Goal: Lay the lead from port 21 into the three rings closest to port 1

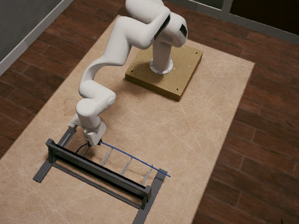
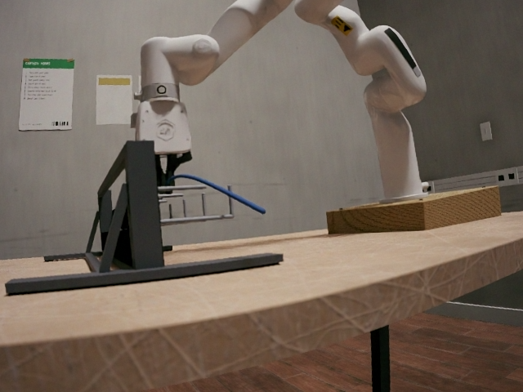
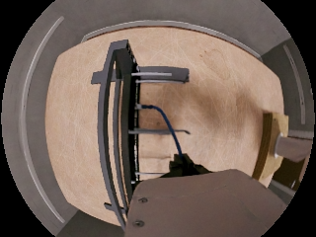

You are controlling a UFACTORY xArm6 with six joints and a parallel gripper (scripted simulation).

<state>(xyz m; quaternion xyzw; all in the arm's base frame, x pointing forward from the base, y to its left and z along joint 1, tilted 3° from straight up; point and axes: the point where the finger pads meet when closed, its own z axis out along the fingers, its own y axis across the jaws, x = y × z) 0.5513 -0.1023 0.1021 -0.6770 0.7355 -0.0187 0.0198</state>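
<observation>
My hand is 100 mm short of the dark grey rack, 60 mm above it and 50 mm to the right of it.
</observation>
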